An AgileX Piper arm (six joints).
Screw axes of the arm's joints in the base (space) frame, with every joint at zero. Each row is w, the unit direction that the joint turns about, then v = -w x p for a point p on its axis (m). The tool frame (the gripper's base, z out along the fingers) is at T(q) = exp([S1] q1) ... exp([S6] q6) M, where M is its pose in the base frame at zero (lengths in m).
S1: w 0 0 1 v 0 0 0
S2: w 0 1 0 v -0.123 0 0
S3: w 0 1 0 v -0.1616 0 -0.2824
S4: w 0.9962 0 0.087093 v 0 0.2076 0
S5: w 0 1 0 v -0.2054 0 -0.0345
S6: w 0.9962 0 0.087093 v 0 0.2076 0
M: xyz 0.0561 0 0.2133 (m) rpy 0 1.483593 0 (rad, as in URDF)
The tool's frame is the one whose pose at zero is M.
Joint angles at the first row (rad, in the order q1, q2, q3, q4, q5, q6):
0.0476, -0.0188, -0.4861, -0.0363, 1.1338, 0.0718
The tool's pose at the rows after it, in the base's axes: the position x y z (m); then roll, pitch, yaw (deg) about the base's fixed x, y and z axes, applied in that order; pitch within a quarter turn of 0, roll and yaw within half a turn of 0:
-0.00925, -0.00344, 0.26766, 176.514, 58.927, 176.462
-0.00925, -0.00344, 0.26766, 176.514, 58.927, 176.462
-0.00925, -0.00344, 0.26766, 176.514, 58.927, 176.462
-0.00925, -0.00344, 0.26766, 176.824, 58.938, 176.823
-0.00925, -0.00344, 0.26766, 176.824, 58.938, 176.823
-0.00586, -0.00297, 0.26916, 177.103, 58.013, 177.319
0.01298, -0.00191, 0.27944, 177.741, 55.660, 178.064
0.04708, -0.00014, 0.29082, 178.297, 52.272, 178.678
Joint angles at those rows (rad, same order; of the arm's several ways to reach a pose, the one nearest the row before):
0.0477, -0.0188, -0.4861, -0.0364, 1.1338, 0.0718
0.0477, -0.0188, -0.4861, -0.0364, 1.1338, 0.0718
0.0477, -0.0188, -0.4861, -0.0364, 1.1338, 0.0718
0.0477, -0.0188, -0.4861, -0.0364, 1.1338, 0.0686
0.0477, -0.0188, -0.4861, -0.0364, 1.1338, 0.0686
0.0476, 0.0057, -0.4895, -0.0327, 1.1290, 0.0640
0.0476, 0.1259, -0.5122, -0.0316, 1.0728, 0.0610
0.0476, 0.3164, -0.5453, -0.0316, 0.9747, 0.0610

